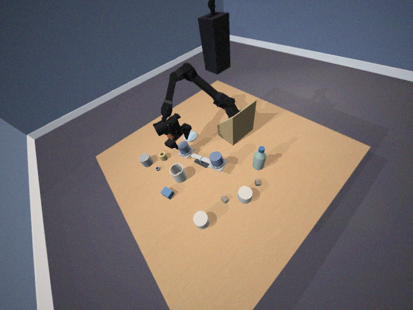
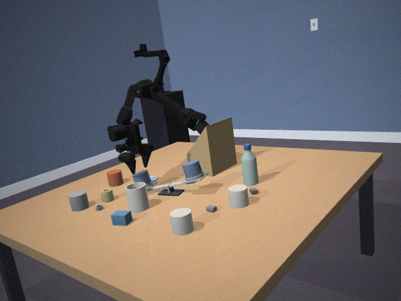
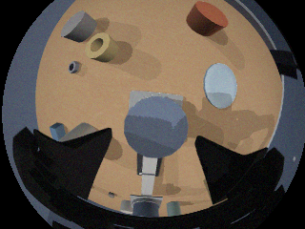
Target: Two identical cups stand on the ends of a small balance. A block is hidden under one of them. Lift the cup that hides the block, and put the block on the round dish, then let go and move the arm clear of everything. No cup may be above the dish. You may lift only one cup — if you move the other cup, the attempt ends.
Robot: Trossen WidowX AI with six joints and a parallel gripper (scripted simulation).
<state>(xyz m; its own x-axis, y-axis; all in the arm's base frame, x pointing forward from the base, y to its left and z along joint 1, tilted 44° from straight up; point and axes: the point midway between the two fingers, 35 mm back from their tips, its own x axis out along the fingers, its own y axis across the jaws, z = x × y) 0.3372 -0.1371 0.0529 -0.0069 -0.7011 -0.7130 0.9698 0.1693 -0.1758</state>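
Right now my gripper tip is 6 cm above the grey block. Also, from my gripper tip: yellow ring 13 cm ahead, 8 cm to the right, 8 cm below; round pale-blue dish 12 cm behind, 11 cm to the right, 10 cm below; white cup 13 cm ahead, 12 cm to the left, 6 cm below.
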